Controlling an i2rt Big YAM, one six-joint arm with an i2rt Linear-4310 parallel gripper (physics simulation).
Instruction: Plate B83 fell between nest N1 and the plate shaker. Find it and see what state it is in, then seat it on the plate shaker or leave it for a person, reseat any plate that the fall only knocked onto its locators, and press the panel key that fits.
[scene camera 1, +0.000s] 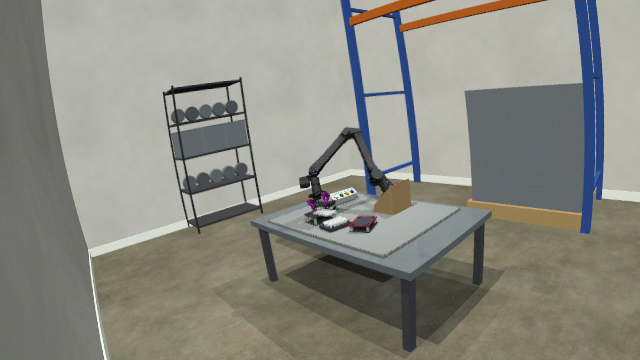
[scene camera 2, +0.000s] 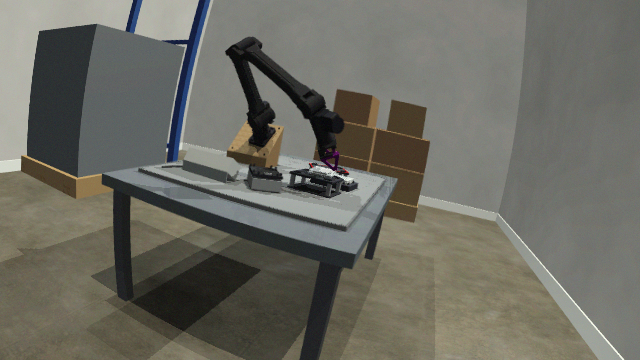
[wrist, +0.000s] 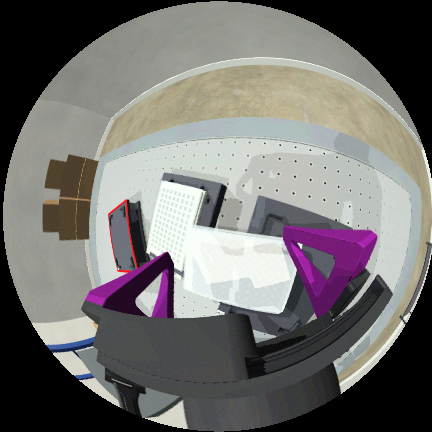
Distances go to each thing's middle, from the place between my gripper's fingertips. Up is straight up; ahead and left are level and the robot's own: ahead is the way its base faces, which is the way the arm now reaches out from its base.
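Red-rimmed dark plate (wrist: 121, 236): 100 mm behind my hand, 270 mm to the left of it, 70 mm below it. Shaker (scene camera 2: 256, 183): my hand 70 mm above it, 170 mm past it, 210 mm to the left of it.
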